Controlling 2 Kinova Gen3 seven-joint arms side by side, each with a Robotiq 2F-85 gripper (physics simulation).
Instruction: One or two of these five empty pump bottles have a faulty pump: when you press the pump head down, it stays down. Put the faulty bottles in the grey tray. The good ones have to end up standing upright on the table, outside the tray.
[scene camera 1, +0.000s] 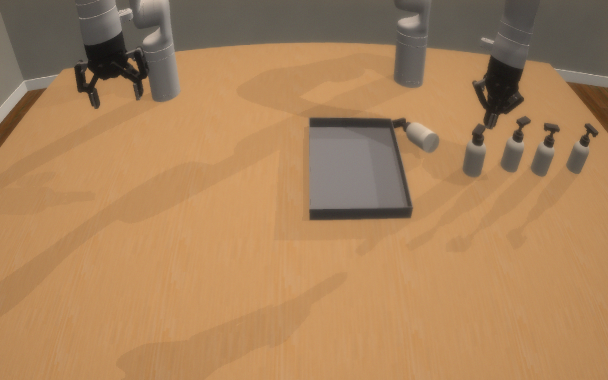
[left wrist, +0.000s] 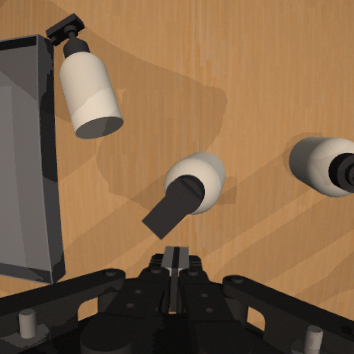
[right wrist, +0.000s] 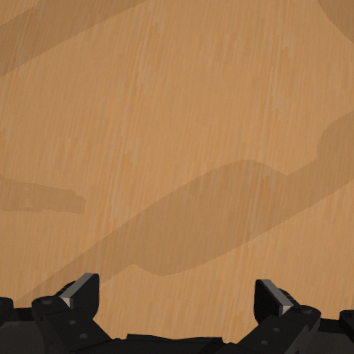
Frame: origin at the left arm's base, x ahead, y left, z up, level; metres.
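Where they show: left gripper, fingertip midpoint: (scene camera 1: 487, 127) (left wrist: 176, 261); right gripper, fingertip midpoint: (scene camera 1: 118, 102) (right wrist: 176, 294); left arm's base, link origin: (scene camera 1: 408, 80); right arm's base, link origin: (scene camera 1: 166, 93).
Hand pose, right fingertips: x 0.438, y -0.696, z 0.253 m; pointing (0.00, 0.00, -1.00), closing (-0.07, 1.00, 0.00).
Observation:
Things, the pixels of their top centre, and the offset from my right fingertips. Level surfaces: height alone.
- leftmost, top centre: (left wrist: 180, 204) (scene camera 1: 481, 127) 0.020 m back, 0.739 m left, 0.125 m down
- fifth bottle, top centre: (left wrist: 61, 63) (scene camera 1: 416, 118) 0.142 m back, 0.624 m left, 0.189 m down
- grey tray, top centre: (scene camera 1: 356, 157) 0.050 m back, 0.464 m left, 0.223 m down
- wooden table, surface height: 0.252 m down
Four white pump bottles stand upright at the right of the scene view. The leftmost (scene camera 1: 474, 159) (left wrist: 212, 175) has its black pump head (scene camera 1: 478, 131) (left wrist: 170, 207) low on its collar. The second (scene camera 1: 512, 154) (left wrist: 320, 165), third (scene camera 1: 542, 159) and fourth (scene camera 1: 578, 157) show a stem under raised heads. The fifth bottle (scene camera 1: 422, 136) (left wrist: 90, 95) lies on its side, its head by the back right corner of the grey tray (scene camera 1: 360, 213) (left wrist: 48, 150). My left gripper (scene camera 1: 491, 121) (left wrist: 176, 261) is shut and empty, above and behind the leftmost standing bottle. My right gripper (scene camera 1: 117, 99) (right wrist: 176, 294) is open and empty, high at the back left.
The tray is empty, with low dark walls, and stands left of the bottles. The two arm bases (scene camera 1: 162, 75) (scene camera 1: 411, 60) stand at the back of the wooden table (scene camera 1: 225, 280). Arm shadows cross the table.

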